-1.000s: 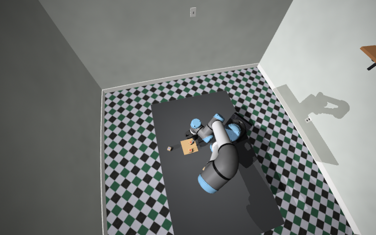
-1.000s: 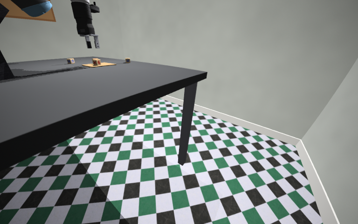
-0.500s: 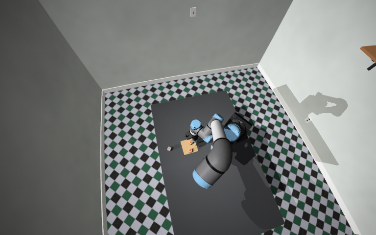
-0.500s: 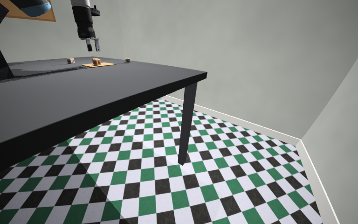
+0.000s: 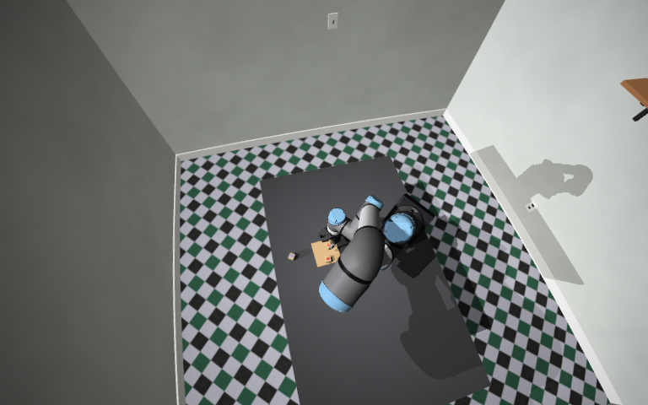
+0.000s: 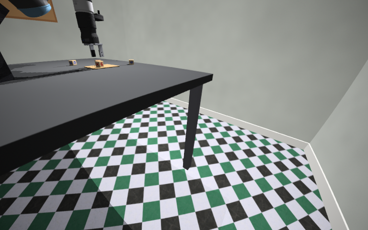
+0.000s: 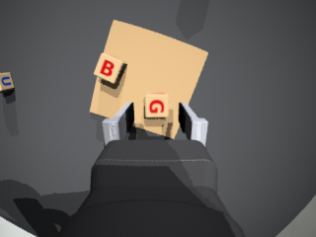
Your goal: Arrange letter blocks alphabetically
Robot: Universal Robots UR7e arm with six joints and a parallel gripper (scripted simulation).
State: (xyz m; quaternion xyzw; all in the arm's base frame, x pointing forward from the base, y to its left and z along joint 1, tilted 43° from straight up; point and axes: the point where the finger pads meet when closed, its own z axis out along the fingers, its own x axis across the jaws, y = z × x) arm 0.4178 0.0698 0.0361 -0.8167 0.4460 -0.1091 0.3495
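Now: hand 5 cm above the G block. The rest, counted from my hand: mat (7 cm below, 3 cm to the left, 1 cm ahead).
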